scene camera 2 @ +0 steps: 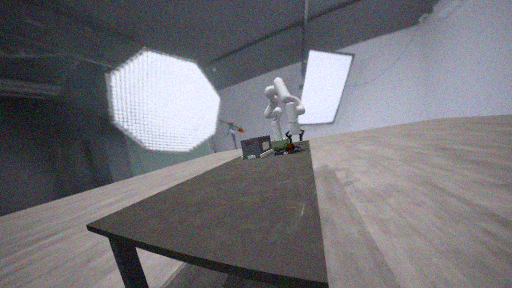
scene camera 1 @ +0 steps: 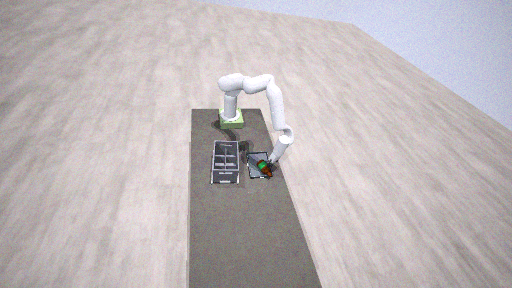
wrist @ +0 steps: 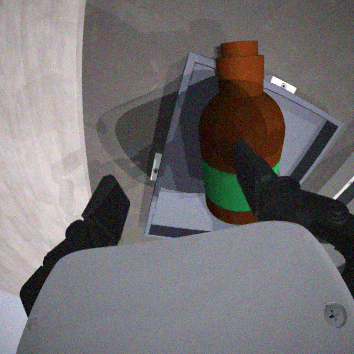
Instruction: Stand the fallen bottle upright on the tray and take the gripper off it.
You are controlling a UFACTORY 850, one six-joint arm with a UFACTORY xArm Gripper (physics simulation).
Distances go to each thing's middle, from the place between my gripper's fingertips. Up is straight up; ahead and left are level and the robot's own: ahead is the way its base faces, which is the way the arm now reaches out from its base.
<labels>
Right now the brown bottle [wrist: 241,109] is 60 mm to the right of my hand and 40 mm below it.
</labels>
